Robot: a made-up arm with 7 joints. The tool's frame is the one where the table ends. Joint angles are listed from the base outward.
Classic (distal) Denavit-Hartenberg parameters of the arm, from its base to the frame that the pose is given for. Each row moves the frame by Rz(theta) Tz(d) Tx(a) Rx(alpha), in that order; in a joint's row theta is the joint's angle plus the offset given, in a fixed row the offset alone. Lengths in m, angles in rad.
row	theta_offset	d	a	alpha
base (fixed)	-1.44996	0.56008	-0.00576	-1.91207
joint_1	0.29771	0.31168	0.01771	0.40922
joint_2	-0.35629	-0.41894	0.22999	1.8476
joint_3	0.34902	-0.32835	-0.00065	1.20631
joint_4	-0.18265	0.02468	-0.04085	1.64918
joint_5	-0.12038	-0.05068	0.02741	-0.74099
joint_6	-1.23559	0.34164	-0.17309	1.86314
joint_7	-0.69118	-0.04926	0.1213	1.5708
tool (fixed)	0	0.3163	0	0
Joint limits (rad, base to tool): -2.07..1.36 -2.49..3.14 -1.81..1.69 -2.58..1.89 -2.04..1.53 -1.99..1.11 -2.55..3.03
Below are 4 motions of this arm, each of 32 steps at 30 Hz.
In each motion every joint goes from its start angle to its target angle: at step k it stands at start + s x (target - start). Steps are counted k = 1, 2, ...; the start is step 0. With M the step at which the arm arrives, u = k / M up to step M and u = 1 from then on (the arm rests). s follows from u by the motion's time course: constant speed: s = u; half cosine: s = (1 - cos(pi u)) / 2; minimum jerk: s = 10 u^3 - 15 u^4 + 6 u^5.
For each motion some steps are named. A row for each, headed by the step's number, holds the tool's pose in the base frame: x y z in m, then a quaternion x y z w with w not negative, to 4 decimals.
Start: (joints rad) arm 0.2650 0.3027 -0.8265 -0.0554 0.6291 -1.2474 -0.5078
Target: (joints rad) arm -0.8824 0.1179 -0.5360 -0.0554 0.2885 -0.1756 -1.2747
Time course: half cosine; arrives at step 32
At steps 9, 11, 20, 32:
9: -0.5544 -0.1136 0.1087 0.4890 -0.3181 -0.4059 0.7035
11: -0.5612 -0.1635 0.1450 0.4217 -0.3455 -0.3924 0.7408
20: -0.5658 -0.3048 0.3166 0.0394 -0.5371 -0.2350 0.8091
32: -0.5486 -0.3729 0.3588 -0.2103 -0.6786 -0.0337 0.7030

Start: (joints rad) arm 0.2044 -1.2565 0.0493 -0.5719 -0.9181 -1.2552 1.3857
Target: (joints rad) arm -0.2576 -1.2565 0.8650 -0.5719 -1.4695 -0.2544 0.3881
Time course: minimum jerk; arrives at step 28
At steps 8, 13, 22, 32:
8: -0.1055 -0.4076 0.3999 -0.2047 0.8088 0.5267 0.1631
13: 0.0073 -0.3838 0.4829 -0.2264 0.8144 0.4972 0.1955
22: 0.1646 -0.2716 0.5994 -0.2291 0.7885 0.5120 0.2523
32: 0.1830 -0.2535 0.6133 -0.2225 0.7835 0.5181 0.2610

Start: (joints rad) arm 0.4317 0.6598 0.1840 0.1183 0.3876 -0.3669 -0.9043
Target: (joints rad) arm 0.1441 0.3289 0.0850 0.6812 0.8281 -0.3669 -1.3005
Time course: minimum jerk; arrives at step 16
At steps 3, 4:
3: -0.6023 -0.0031 0.0682 0.4458 -0.3859 -0.2575 0.7656
4: -0.6146 -0.0008 0.0801 0.4148 -0.4010 -0.2629 0.7734

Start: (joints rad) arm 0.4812 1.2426 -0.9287 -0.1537 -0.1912 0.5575 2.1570
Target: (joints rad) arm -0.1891 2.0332 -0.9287 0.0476 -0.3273 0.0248 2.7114
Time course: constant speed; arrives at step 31
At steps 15, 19, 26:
15: -0.2219 0.7831 0.4488 -0.5355 -0.5869 -0.6021 0.0791
19: -0.2618 0.7722 0.4688 -0.4849 -0.5784 -0.6503 0.0857
26: -0.3412 0.7416 0.5006 -0.3888 -0.5593 -0.7250 0.1015

